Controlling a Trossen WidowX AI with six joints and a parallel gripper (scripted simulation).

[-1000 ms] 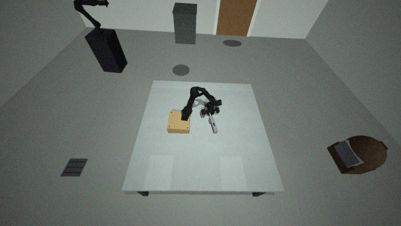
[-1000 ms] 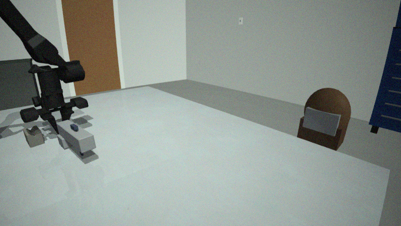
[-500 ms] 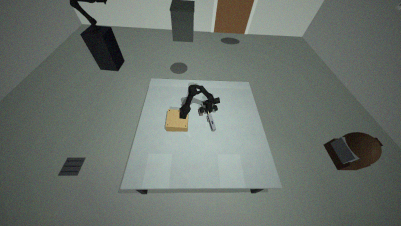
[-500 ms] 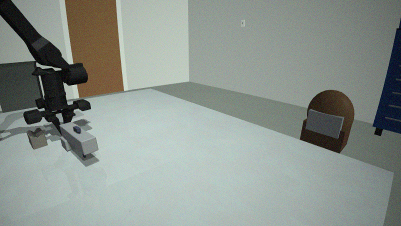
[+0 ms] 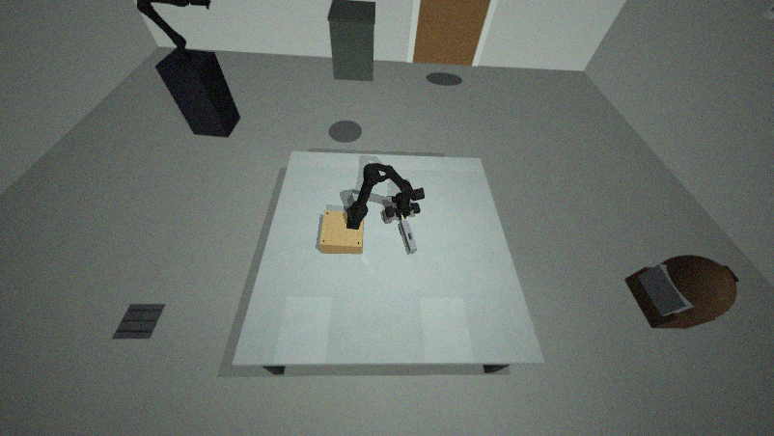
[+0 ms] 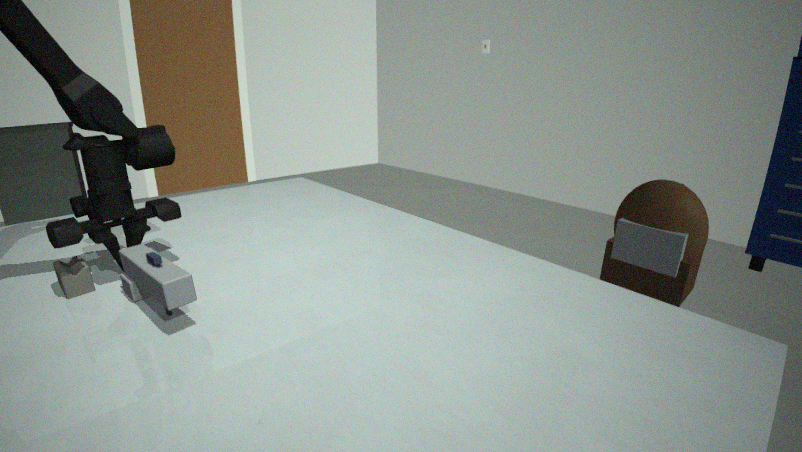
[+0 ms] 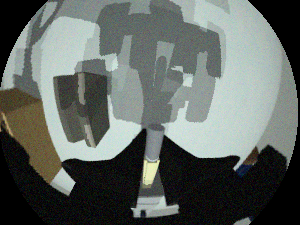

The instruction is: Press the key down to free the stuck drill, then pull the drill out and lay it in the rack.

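My gripper tip is 40 mm to the left of the drill, 40 mm below it and 10 mm short of it. The rest, counted from my gripper tip: rack (80 mm behind, 10 mm above); grey housing (130 mm to the right, 40 mm ahead, 30 mm above); small blue key (160 mm to the right, 50 mm ahead, 40 mm above).
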